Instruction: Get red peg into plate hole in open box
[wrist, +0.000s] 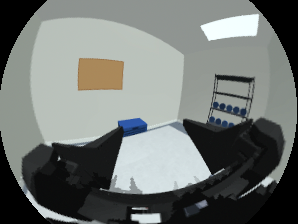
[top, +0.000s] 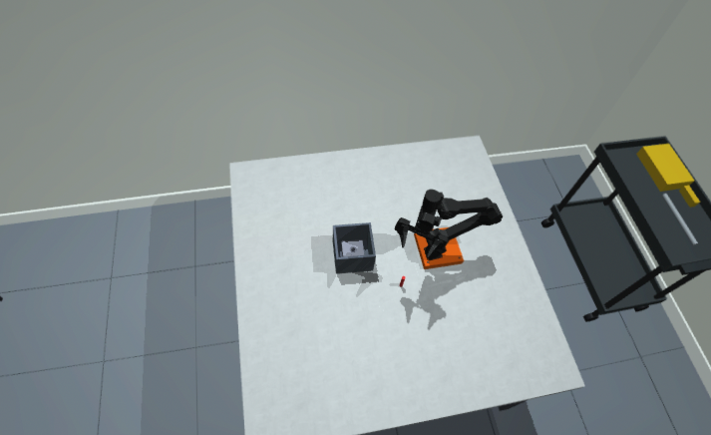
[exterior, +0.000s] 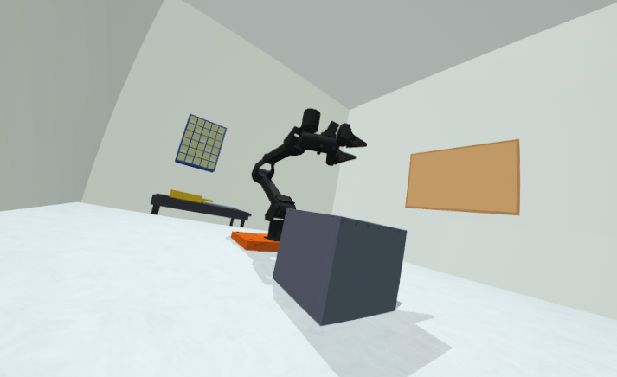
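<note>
My gripper tip is now 340 mm above the red peg, 40 mm to the left of it and 20 mm past it. Round my gripper tip: grey plate (330 mm below, 220 mm to the right, 140 mm ahead).
</note>
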